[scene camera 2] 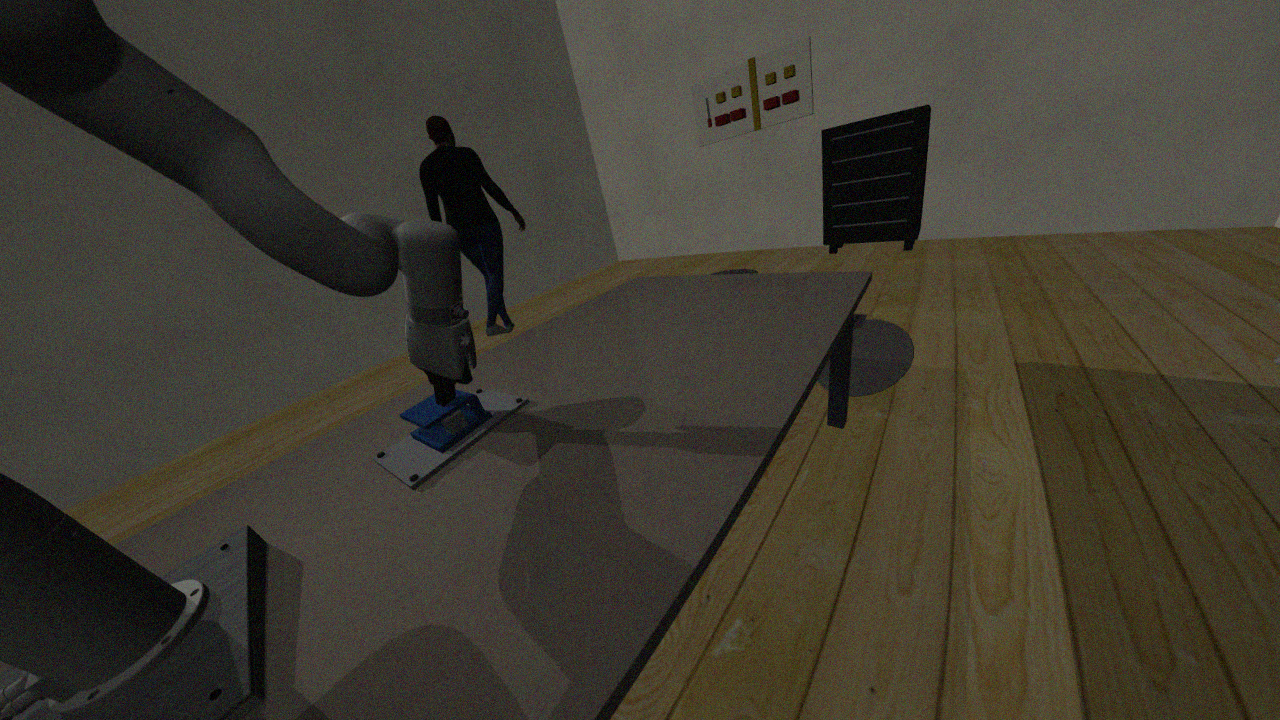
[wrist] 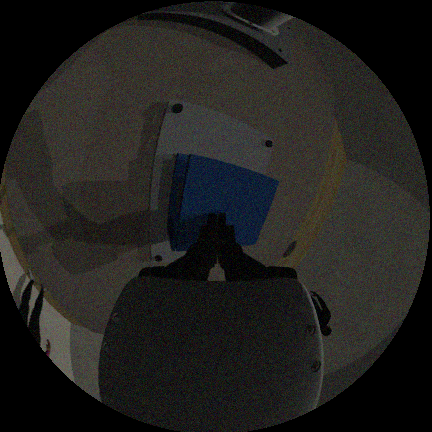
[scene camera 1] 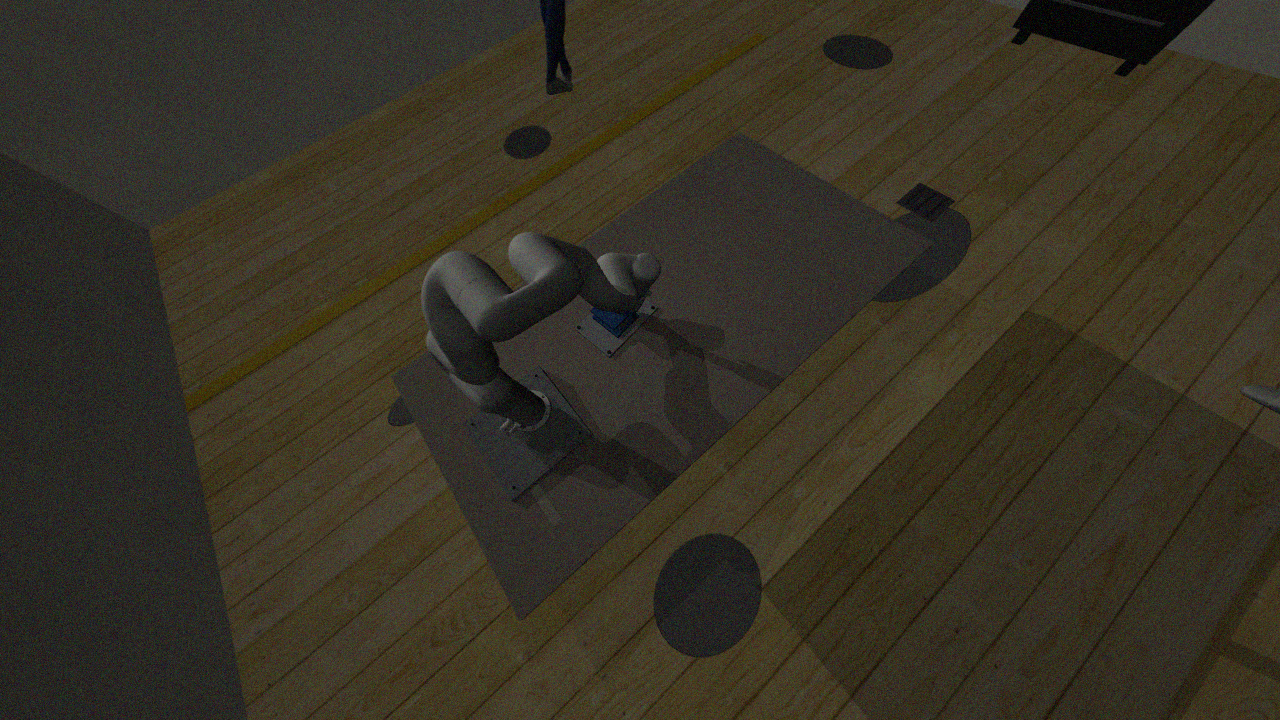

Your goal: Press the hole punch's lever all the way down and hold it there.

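Pixels of known places: gripper, fingertip midpoint: (scene camera 2: 446, 400) (wrist: 217, 224); arm's base, link origin: (scene camera 2: 140, 641) (scene camera 1: 531, 411).
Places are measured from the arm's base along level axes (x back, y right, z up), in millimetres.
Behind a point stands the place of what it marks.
The blue hole punch (scene camera 1: 613, 321) @[x -374, y 2, z 33 mm] stands on a pale mounting plate (scene camera 1: 594, 338) @[x -304, y -34, z -23 mm] (scene camera 2: 404, 460) @[x -313, y -34, z -23 mm] (wrist: 210, 131) @[x -318, y -7, z -23 mm]. Its flat lever (scene camera 2: 426, 411) @[x -382, y -28, z 33 mm] (wrist: 227, 185) @[x -375, y -16, z 33 mm] is tilted above the blue base (scene camera 2: 435, 439) @[x -365, y -7, z -11 mm] (wrist: 175, 200) @[x -410, y 22, z -11 mm], with a visible gap between them in the second scene view. My gripper (scene camera 2: 444, 399) @[x -415, y -16, z 36 mm] (wrist: 217, 224) @[x -415, y -16, z 36 mm] is shut and empty, pointing down. Its dark fingertips are at the lever's top face and look to touch it, though exact contact is hard to tell in the dim light. In the first scene view the arm hides the fingers and part of the punch.
The punch's plate lies on a brown table (scene camera 1: 760, 223) @[x -1037, y 116, z -31 mm] (scene camera 2: 716, 322) @[x -921, y 296, z -31 mm]. My arm's base plate (scene camera 1: 528, 467) @[x 116, y 115, z -12 mm] (scene camera 2: 230, 565) @[x -87, y -22, z 3 mm] is bolted near one end. A person (scene camera 1: 554, 40) (scene camera 2: 460, 188) stands beyond the table. A black cabinet (scene camera 1: 1100, 26) (scene camera 2: 875, 179) stands farther off.
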